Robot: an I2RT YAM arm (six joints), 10 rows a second.
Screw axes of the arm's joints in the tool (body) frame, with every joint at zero. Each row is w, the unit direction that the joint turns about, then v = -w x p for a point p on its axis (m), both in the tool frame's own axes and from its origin. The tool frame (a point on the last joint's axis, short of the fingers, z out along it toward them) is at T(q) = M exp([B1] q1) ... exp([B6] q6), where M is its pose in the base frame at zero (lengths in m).
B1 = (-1, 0, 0, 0, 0.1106, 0)
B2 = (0, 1, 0, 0.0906, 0, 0.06)
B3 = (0, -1, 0, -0.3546, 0, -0.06)
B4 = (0, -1, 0, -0.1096, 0, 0)
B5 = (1, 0, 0, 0, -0.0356, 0)
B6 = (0, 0, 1, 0, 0, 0)
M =
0 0 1 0.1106
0 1 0 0
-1 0 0 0.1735
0 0 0 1
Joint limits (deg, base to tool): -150..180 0..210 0..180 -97..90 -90..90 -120..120
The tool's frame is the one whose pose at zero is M.
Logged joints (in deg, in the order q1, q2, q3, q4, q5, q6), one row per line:
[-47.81 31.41 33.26 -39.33 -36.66 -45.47]
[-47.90 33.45 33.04 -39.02 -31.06 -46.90]
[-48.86 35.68 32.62 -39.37 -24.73 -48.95]
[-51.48 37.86 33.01 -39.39 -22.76 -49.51]
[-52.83 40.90 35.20 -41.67 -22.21 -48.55]
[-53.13 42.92 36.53 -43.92 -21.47 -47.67]
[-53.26 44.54 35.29 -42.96 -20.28 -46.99]
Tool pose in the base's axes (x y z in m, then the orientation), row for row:
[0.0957 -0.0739 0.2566 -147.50 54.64 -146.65]
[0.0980 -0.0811 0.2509 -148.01 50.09 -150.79]
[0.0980 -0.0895 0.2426 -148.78 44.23 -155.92]
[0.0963 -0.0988 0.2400 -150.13 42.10 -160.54]
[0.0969 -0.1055 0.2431 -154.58 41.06 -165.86]
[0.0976 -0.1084 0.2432 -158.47 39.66 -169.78]
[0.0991 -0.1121 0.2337 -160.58 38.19 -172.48]
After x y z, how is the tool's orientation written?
As angles about the fixed x, y, z axes (roll, pitch, yaw), in degrees.
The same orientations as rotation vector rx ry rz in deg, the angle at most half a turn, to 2 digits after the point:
[-16.91 118.67 -15.53]
[-15.07 123.18 -19.63]
[-12.58 129.15 -24.30]
[-8.94 132.15 -26.07]
[-5.29 135.00 -23.93]
[-2.85 137.61 -21.59]
[-0.90 139.67 -20.64]

